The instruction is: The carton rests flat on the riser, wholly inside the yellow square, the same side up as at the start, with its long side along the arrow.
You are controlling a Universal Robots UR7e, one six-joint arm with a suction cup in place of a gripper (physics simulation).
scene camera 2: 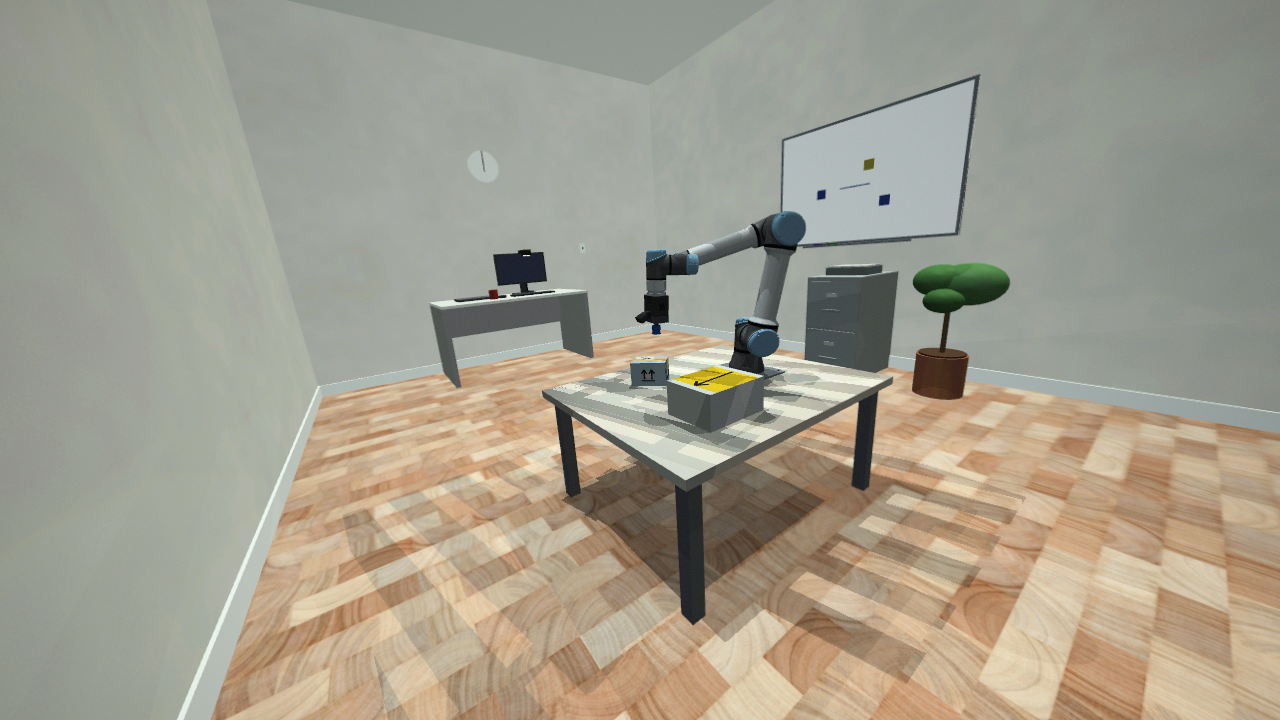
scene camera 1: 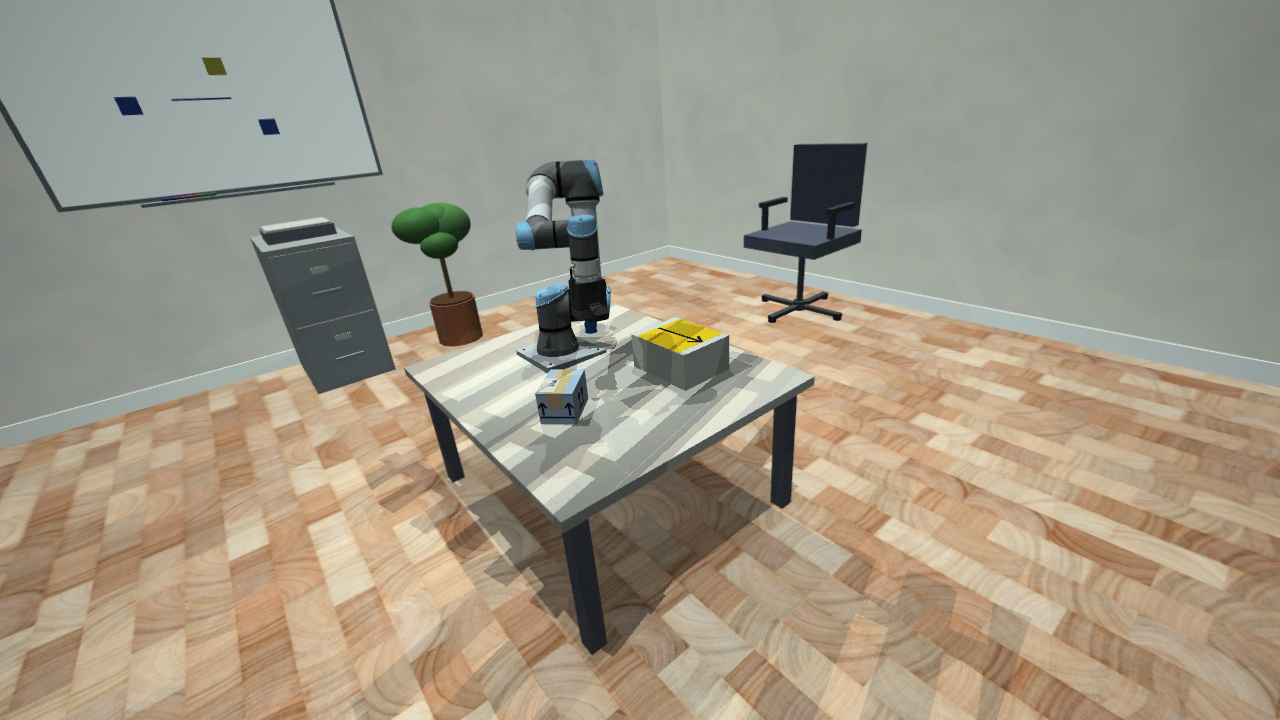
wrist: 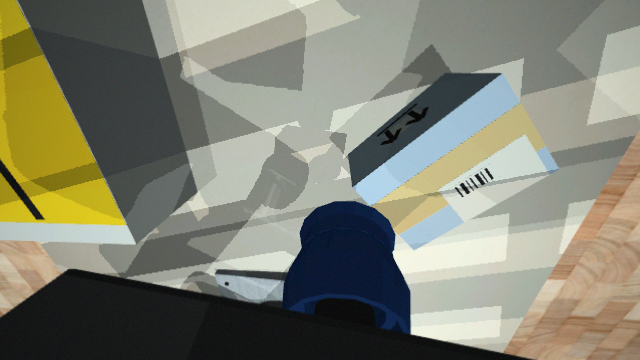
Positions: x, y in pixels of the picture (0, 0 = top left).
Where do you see my suction cup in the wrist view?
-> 347, 248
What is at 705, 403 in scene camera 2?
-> A grey riser.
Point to a carton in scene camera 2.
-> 654, 370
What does the carton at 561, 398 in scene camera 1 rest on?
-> The table.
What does my suction cup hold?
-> Nothing.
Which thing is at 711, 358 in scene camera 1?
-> A grey riser.
